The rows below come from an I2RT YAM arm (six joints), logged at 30 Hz.
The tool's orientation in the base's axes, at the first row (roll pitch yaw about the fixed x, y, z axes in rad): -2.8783, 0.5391, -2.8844
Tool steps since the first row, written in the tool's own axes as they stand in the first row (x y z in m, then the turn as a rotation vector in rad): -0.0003, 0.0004, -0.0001, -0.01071, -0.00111, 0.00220; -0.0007, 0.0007, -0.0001, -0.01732, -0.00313, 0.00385; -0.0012, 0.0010, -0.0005, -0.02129, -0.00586, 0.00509; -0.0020, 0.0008, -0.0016, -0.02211, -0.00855, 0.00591; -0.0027, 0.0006, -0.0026, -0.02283, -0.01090, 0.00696; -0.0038, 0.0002, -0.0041, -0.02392, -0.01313, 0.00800; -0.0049, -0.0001, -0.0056, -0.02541, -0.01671, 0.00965; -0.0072, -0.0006, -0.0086, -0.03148, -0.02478, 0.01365; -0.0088, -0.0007, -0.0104, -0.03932, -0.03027, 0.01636; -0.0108, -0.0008, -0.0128, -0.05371, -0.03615, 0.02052; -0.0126, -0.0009, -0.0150, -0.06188, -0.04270, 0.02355; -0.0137, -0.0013, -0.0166, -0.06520, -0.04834, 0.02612
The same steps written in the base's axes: 0.0001, 0.0005, 0.0001, 0.01022, 0.00099, 0.00392; 0.0004, 0.0008, 0.0003, 0.01684, 0.00027, 0.00640; 0.0006, 0.0013, 0.0008, 0.02113, -0.00166, 0.00802; 0.0007, 0.0014, 0.0022, 0.02257, -0.00419, 0.00836; 0.0008, 0.0015, 0.0034, 0.02401, -0.00644, 0.00839; 0.0009, 0.0015, 0.0053, 0.02574, -0.00849, 0.00858; 0.0010, 0.0017, 0.0072, 0.02830, -0.01184, 0.00878; 0.0014, 0.0021, 0.0110, 0.03646, -0.01882, 0.01038; 0.0017, 0.0025, 0.0133, 0.04508, -0.02277, 0.01339; 0.0021, 0.0032, 0.0163, 0.05998, -0.02584, 0.01864; 0.0024, 0.0038, 0.0191, 0.06917, -0.03077, 0.02179; 0.0025, 0.0038, 0.0211, 0.07399, -0.03583, 0.02263
